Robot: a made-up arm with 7 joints. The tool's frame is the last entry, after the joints. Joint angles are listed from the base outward.
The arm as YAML. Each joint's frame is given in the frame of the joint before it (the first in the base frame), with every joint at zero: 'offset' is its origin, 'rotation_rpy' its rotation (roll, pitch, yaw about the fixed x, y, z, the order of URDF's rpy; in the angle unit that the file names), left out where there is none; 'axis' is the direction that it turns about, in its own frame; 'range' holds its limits. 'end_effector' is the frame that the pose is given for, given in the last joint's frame.
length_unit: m
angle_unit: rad
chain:
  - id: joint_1
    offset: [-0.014, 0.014, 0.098]
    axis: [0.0, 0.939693, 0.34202]
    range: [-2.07, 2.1]
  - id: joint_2
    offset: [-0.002, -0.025, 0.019]
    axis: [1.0, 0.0, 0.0]
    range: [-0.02, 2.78]
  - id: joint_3
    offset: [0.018, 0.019, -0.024]
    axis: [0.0, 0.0, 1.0]
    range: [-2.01, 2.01]
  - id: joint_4
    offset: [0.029, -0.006, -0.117]
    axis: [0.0, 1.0, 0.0]
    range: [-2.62, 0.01]
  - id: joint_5
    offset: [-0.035, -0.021, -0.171]
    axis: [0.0, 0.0, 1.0]
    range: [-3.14, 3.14]
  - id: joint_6
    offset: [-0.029, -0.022, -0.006]
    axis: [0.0, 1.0, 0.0]
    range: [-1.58, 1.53]
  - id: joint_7
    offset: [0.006, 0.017, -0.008]
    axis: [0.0, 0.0, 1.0]
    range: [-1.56, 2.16]
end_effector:
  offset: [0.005, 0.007, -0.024]
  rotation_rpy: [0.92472, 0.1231, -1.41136]
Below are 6 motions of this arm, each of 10 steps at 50 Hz.
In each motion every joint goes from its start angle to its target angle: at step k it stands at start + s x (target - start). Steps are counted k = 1, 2, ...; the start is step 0. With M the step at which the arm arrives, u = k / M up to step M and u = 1 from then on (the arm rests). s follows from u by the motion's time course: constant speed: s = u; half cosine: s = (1 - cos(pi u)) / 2; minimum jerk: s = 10 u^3 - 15 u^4 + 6 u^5.
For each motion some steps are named. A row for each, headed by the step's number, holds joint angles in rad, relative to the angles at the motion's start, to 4 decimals.
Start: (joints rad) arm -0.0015 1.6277 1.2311 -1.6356 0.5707 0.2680 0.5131
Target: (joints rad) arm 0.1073 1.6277 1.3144 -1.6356 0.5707 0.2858 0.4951
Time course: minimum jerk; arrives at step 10
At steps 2, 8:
2: 0.0063 0.0000 0.0048 0.0000 0.0000 0.0010 -0.0010
8: 0.1025 0.0000 0.0785 0.0000 0.0000 0.0168 -0.0170

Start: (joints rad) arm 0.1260 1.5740 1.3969 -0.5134 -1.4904 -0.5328 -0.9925
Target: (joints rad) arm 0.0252 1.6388 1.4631 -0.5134 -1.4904 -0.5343 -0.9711
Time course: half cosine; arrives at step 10
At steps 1, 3, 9, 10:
1: -0.0025 0.0016 0.0016 0.0000 0.0000 0.0000 0.0005
3: -0.0208 0.0134 0.0136 0.0000 0.0000 -0.0003 0.0044
9: -0.0983 0.0632 0.0646 0.0000 0.0000 -0.0015 0.0209
10: -0.1008 0.0648 0.0662 0.0000 0.0000 -0.0015 0.0214

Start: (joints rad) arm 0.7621 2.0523 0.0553 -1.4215 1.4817 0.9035 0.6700
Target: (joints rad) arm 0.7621 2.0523 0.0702 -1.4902 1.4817 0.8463 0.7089
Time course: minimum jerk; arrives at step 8
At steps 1, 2, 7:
1: 0.0000 0.0000 0.0002 -0.0011 0.0000 -0.0009 0.0006
2: 0.0000 0.0000 0.0015 -0.0071 0.0000 -0.0059 0.0040
7: 0.0000 0.0000 0.0147 -0.0676 0.0000 -0.0563 0.0383

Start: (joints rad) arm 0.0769 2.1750 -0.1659 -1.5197 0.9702 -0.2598 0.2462
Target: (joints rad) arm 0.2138 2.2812 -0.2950 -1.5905 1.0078 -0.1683 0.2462
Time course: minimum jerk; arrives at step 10
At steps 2, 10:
2: 0.0079 0.0062 -0.0075 -0.0041 0.0022 0.0053 0.0000
10: 0.1369 0.1062 -0.1291 -0.0708 0.0376 0.0915 0.0000

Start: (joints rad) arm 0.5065 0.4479 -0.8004 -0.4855 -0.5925 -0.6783 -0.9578
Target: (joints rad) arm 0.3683 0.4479 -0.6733 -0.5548 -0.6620 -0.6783 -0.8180
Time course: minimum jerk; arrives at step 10
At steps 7, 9, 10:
7: -0.1157 0.0000 0.1064 -0.0580 -0.0582 0.0000 0.1170
9: -0.1370 0.0000 0.1260 -0.0687 -0.0689 0.0000 0.1386
10: -0.1382 0.0000 0.1271 -0.0693 -0.0695 0.0000 0.1398

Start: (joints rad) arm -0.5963 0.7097 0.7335 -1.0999 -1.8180 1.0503 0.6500
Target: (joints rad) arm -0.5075 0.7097 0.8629 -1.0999 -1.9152 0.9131 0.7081
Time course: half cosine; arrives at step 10
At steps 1, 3, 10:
1: 0.0022 0.0000 0.0032 0.0000 -0.0024 -0.0034 0.0014
3: 0.0183 0.0000 0.0267 0.0000 -0.0200 -0.0283 0.0120
10: 0.0888 0.0000 0.1294 0.0000 -0.0972 -0.1372 0.0581

